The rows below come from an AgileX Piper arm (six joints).
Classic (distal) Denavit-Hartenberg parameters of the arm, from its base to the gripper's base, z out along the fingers. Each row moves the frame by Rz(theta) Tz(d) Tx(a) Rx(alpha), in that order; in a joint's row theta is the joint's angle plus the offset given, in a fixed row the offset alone. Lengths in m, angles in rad.
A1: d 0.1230; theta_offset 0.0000; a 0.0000; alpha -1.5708
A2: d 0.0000; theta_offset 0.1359; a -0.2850; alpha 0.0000
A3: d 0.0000; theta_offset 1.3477; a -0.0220; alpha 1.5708
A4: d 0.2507; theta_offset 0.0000; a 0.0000; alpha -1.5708
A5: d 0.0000; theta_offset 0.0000; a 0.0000; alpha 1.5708
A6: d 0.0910; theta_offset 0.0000; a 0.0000; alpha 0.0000
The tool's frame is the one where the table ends.
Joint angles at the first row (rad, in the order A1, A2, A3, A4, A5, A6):
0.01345, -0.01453, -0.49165, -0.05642, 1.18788, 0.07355
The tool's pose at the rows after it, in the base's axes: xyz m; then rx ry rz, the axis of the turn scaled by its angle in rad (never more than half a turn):
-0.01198, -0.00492, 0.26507, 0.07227, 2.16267, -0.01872
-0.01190, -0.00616, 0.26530, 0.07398, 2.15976, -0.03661
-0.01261, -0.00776, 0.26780, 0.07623, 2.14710, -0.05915
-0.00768, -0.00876, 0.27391, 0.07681, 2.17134, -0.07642
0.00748, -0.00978, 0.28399, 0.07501, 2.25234, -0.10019
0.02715, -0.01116, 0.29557, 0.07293, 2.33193, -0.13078
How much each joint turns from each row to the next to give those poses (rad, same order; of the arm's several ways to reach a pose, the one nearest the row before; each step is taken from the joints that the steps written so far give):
-0.00002, 0.00001, 0.00001, 0.00002, -0.00002, -0.00002
0.00002, 0.00000, -0.00001, -0.01479, -0.00214, 0.00001
-0.00005, 0.00000, -0.00779, -0.01906, -0.00378, -0.00003
0.00002, 0.04713, -0.01976, -0.01282, -0.00225, 0.00000
0.00011, 0.11832, -0.03569, -0.01466, -0.00038, 0.00011
-0.00020, 0.13482, -0.04654, -0.02005, -0.00670, 0.00189

